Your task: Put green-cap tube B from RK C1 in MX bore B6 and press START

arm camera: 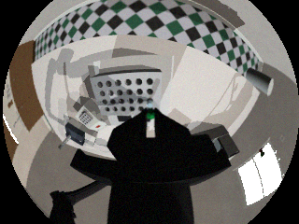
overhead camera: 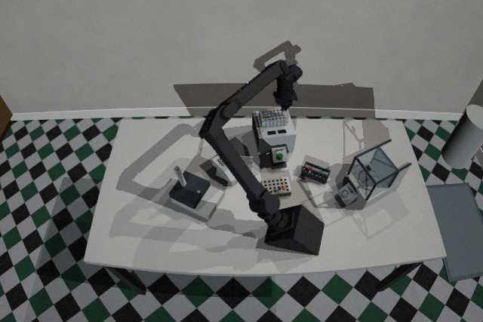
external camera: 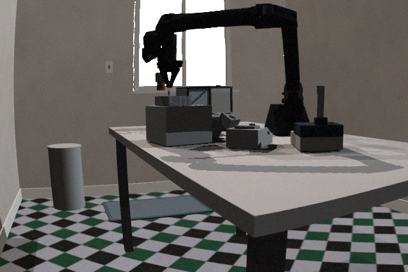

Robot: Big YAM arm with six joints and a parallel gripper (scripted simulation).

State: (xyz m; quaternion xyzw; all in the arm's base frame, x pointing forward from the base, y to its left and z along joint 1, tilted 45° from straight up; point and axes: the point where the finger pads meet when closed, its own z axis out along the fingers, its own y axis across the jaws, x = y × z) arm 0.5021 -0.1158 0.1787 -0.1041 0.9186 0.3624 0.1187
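The tube B is 2 cm below my hand. Also, from my hand: bore block: 5 cm to the left, 6 cm below; then green start key: 17 cm behind, 14 cm below; then magnet block MG: 21 cm behind, 19 cm to the right, 19 cm below.
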